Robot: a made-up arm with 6 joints.
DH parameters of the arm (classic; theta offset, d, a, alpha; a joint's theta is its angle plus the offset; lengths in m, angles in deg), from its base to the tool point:
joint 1: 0 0.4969 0 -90
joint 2: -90 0 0.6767 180
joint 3: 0 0 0 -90
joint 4: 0 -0.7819 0 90
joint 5: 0 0.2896 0 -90
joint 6: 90 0 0 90
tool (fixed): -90 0 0 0
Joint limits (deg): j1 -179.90..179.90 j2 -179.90..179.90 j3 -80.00..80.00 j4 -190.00..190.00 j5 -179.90..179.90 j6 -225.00..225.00
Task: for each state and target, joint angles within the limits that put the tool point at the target. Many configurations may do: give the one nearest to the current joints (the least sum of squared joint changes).
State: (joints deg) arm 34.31 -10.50 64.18 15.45 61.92 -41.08
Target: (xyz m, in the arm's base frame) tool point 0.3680 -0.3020 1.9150
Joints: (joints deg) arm -10.70 15.21 74.95 37.92 61.92 -41.08
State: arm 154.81 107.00 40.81 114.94 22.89 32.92
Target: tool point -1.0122 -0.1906 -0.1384
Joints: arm 179.90 81.49 1.00 131.62 22.89 32.92
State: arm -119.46 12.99 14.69 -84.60 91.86 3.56
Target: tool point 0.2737 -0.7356 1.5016
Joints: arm -74.26 1.56 44.68 -102.74 91.86 3.56
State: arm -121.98 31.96 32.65 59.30 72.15 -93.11
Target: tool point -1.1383 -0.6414 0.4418
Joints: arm -142.78 59.57 14.05 52.13 72.15 -93.11
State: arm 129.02 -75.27 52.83 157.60 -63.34 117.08
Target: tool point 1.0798 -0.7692 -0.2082
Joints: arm 152.37 -118.04 74.21 128.60 -63.34 117.08
